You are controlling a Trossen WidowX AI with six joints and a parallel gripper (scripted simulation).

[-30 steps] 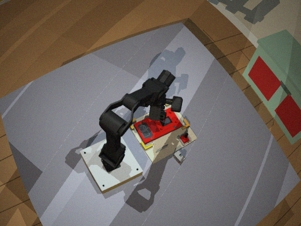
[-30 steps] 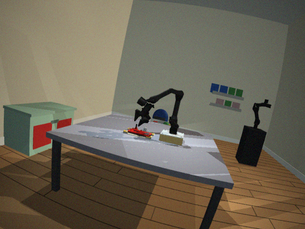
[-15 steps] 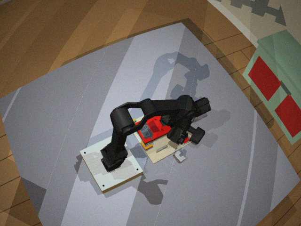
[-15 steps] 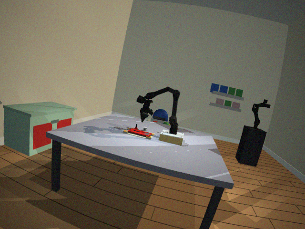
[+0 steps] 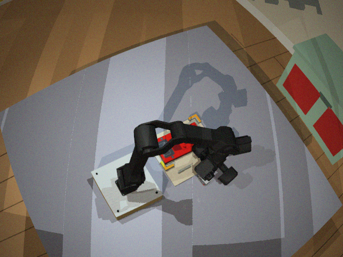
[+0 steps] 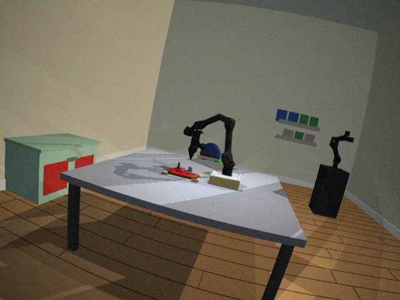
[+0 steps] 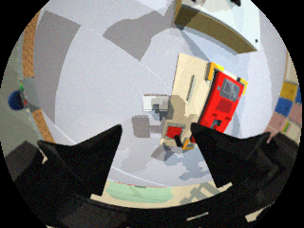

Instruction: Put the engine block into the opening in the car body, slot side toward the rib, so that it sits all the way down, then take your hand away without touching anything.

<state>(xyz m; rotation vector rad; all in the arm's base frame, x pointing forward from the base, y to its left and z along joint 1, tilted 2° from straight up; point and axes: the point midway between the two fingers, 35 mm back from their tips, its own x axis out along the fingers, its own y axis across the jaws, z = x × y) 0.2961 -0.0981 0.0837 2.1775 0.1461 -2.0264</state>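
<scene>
My gripper tip is now 80 mm above the grey engine block and 10 mm past it. Round my gripper tip: grey strip: 160 mm to the left, 90 mm below.
</scene>
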